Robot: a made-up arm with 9 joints. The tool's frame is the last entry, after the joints. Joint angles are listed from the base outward. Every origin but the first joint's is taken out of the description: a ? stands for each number. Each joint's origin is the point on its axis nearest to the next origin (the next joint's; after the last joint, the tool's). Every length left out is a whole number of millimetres.
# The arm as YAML. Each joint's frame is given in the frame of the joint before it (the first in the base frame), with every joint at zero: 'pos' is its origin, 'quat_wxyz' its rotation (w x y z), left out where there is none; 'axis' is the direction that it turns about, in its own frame. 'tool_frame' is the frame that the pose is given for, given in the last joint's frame.
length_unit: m
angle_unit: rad
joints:
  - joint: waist
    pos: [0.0, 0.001, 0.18]
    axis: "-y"
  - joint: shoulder
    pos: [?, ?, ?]
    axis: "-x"
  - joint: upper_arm
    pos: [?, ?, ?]
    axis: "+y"
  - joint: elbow
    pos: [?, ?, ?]
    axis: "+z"
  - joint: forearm
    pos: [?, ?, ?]
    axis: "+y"
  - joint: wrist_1
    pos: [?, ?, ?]
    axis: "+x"
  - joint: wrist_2
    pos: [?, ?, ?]
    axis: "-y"
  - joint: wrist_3
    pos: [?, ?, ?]
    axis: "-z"
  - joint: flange
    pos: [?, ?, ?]
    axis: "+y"
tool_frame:
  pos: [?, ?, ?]
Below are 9 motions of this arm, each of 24 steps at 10 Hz.
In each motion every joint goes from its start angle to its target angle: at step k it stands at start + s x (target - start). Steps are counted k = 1, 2, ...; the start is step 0. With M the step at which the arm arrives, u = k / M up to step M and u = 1 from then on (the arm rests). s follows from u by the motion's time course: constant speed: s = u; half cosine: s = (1 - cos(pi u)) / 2; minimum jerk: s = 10 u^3 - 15 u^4 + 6 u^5.
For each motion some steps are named. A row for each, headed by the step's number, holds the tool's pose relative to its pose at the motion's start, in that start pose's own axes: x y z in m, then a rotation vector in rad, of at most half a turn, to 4 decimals.
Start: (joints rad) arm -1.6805 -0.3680 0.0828 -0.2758 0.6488 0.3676 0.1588 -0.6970 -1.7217
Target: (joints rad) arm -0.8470 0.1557 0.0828 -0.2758 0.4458 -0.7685 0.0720 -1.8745 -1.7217
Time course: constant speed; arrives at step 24
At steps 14, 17, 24:
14: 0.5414 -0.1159 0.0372 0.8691 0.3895 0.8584
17: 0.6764 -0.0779 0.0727 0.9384 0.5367 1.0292
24: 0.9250 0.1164 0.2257 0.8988 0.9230 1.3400

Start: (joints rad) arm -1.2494 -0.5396 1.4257 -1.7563 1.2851 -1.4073 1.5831 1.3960 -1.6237
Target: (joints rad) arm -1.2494 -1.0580 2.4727 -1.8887 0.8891 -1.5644 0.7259 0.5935 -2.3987
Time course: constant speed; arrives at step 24
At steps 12, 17, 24:
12: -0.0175 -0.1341 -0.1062 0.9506 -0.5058 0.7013
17: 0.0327 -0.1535 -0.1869 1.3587 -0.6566 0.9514
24: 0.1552 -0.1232 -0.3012 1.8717 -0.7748 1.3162

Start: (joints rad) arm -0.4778 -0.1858 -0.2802 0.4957 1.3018 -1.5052 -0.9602 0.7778 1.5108
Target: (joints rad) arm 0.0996 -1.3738 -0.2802 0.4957 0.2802 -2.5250 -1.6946 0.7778 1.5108
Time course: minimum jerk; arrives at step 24
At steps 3, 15, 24:
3: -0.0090 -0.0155 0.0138 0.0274 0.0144 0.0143
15: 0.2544 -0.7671 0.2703 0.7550 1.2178 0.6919
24: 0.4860 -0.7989 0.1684 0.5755 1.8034 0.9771

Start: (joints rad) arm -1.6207 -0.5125 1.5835 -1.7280 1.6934 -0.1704 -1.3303 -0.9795 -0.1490
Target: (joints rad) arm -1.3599 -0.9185 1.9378 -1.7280 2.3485 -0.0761 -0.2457 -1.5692 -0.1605
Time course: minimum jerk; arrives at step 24
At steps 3, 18, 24:
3: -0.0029 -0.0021 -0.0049 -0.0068 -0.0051 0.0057
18: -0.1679 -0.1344 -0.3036 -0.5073 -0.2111 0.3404
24: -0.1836 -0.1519 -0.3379 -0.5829 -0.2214 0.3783

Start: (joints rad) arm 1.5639 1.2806 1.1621 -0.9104 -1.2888 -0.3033 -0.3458 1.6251 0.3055
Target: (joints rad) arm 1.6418 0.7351 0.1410 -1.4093 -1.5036 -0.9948 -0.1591 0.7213 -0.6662
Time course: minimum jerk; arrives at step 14
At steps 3, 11, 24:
3: 0.0191 -0.0272 -0.0008 0.0351 -0.0703 -0.0127
11: 0.1619 -0.5715 -0.2303 -0.4353 -0.9938 -0.1954
24: 0.1482 -0.6288 -0.2411 -0.5348 -1.0417 -0.1575

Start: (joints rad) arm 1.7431 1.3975 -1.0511 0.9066 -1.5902 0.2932 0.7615 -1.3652 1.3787
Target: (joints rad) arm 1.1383 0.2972 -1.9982 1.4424 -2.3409 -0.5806 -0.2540 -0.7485 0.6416
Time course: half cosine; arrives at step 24
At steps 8, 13, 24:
8: -0.0940 -0.1016 0.1009 -0.1718 -0.1021 -0.2213
13: -0.2655 -0.0690 0.3394 -0.3333 -0.1212 -0.4937
24: -0.3168 0.1621 0.7297 -0.4236 -0.1161 -0.8691

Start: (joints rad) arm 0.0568 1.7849 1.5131 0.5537 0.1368 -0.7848 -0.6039 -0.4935 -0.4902
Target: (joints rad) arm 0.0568 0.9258 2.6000 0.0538 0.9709 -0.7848 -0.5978 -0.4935 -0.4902
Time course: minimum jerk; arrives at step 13
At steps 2, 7, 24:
2: 0.0084 -0.0021 -0.0050 0.0224 0.0289 0.0390
7: 0.1170 -0.0463 -0.0486 0.2358 0.7487 0.7772
24: 0.1697 -0.1313 -0.0022 0.1337 1.5296 1.1715

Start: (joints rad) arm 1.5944 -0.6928 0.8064 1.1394 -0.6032 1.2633 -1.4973 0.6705 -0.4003
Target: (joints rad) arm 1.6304 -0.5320 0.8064 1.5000 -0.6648 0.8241 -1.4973 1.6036 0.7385
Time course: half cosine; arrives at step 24
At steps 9, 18, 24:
9: 0.0917 0.0691 0.0266 -0.1604 0.3838 -0.3702
18: 0.3546 0.0869 0.0203 -0.1433 0.8983 -1.1335
24: 0.4276 0.0543 0.0181 -0.0637 0.9812 -1.3462

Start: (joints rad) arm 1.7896 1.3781 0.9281 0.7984 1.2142 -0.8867 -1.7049 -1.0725 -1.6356
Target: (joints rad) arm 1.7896 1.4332 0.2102 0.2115 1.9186 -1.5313 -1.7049 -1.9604 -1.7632
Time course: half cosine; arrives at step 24
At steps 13, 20, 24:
13: -0.0111 -0.0237 0.1247 0.4147 -0.0811 -0.3667
20: -0.0115 -0.0460 0.2084 0.7187 -0.1692 -0.4898
24: -0.0125 -0.0496 0.2244 0.7745 -0.1870 -0.5012

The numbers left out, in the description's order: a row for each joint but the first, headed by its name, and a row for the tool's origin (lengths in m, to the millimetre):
shoulder: 0.144 0.0 -0.027
upper_arm: 0.0 -0.287 0.069
elbow: 0.072 0.0 -0.139
forearm: -0.082 -0.101 0.0
wrist_1: 0.307 0.0 -0.078
wrist_2: 0.0 -0.357 -0.114
wrist_3: 0.054 0.0 0.06
flange: -0.042 0.282 0.0
tool: -0.226 0.0 -0.066

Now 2 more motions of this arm.
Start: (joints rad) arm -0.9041 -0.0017 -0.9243 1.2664 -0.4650 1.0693 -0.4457 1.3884 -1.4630
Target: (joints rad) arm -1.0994 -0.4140 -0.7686 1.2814 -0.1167 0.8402 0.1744 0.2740 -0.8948
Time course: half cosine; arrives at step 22
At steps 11, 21, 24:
11: -0.0236 -0.0956 0.1133 0.4462 0.1489 -0.3298
21: -0.1900 -0.2313 0.1912 0.8460 0.0537 -0.4094
24: -0.1925 -0.2325 0.1917 0.8494 0.0518 -0.4088

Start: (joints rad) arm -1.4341 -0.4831 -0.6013 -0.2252 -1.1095 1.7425 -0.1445 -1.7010 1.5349
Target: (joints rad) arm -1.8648 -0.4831 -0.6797 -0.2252 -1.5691 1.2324 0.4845 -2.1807 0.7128
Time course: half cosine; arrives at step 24
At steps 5, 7, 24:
5: -0.0255 0.0048 -0.0009 -0.0619 -0.0002 -0.0354
7: -0.0499 0.0044 -0.0006 -0.1236 0.0005 -0.0581
24: -0.3058 -0.1847 0.1159 -0.7638 0.0311 0.1472

